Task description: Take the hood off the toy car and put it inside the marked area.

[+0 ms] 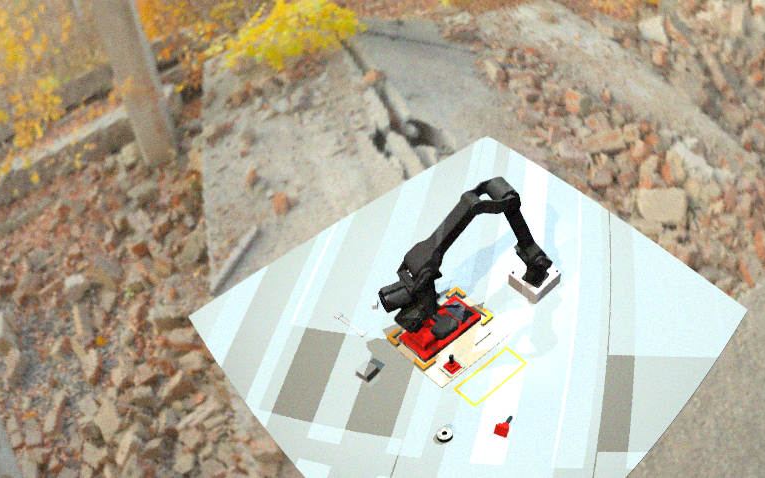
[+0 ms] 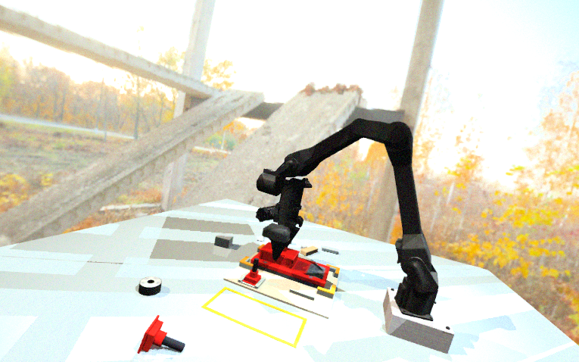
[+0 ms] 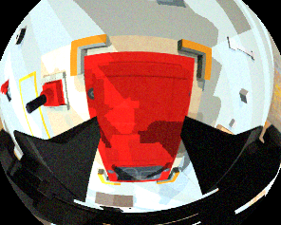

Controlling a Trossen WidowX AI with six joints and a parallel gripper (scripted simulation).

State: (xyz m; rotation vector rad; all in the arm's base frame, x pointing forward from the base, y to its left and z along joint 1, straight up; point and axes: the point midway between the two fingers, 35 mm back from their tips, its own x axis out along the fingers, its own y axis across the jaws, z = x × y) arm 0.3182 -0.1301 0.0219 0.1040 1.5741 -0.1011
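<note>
My gripper tip is now right at the red hood. The rest, counted from my gripper tip: wrench: 21 cm to the right, 9 cm ahead, 3 cm below; then wooden block: 16 cm to the right, 8 cm behind, 3 cm below; then black ring: 24 cm to the left, 21 cm ahead, 3 cm below.
</note>
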